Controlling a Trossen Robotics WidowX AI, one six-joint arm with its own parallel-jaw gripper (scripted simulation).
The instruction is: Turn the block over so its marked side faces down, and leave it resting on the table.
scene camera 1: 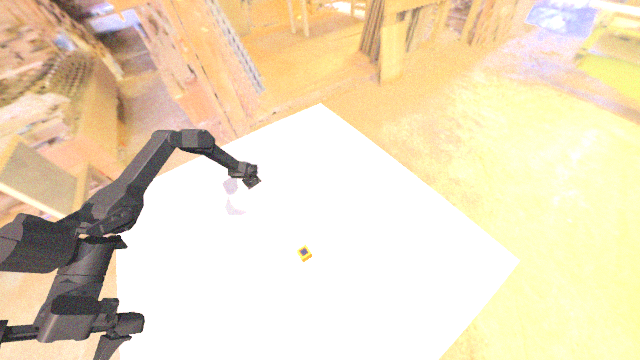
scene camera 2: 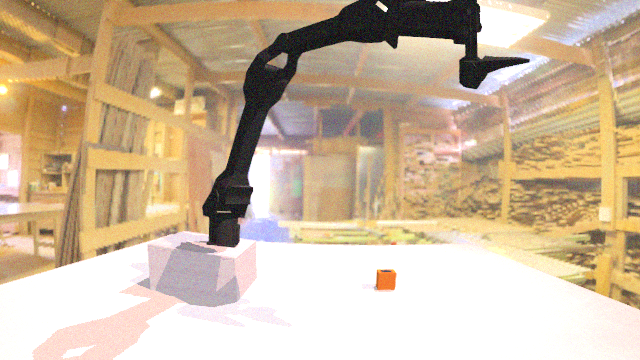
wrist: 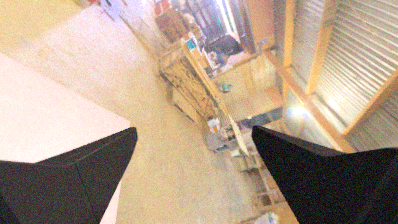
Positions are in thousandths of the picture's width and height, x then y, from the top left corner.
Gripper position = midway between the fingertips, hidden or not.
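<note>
There's nothing in my gripper (scene camera 2: 830,76), it's open and holding nothing, and you'd see the gripper in the wrist view too, at (wrist: 494,587).
</note>
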